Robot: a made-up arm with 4 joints.
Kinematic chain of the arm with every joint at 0, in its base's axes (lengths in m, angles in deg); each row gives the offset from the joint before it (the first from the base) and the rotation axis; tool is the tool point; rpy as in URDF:
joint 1: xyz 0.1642 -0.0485 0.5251 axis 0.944 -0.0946 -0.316
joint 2: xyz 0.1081 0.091 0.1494 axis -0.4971 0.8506 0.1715
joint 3: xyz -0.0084 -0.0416 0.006 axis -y
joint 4: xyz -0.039 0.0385 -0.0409 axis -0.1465 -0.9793 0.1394
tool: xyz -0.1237 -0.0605 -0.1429 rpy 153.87 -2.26 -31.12
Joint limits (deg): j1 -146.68..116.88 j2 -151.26..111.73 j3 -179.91..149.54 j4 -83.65..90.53
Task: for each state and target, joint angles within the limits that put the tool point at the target. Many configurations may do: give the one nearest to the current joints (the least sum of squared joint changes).
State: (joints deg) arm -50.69 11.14 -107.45 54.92
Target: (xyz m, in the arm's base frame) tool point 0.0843 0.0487 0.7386
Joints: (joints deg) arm -31.47 15.65 -106.62 65.75
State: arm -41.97 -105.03 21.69 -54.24
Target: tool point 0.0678 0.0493 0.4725
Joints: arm -37.04 -80.36 -16.19 -83.65
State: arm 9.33 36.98 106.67 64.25
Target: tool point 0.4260 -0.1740 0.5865
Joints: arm 45.34 37.39 67.45 78.64
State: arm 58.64 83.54 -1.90 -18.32
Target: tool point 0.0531 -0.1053 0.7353
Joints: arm 9.43 59.63 10.51 -17.29
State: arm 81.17 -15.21 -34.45 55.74
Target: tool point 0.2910 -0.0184 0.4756
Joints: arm 31.25 -10.91 -0.71 49.32
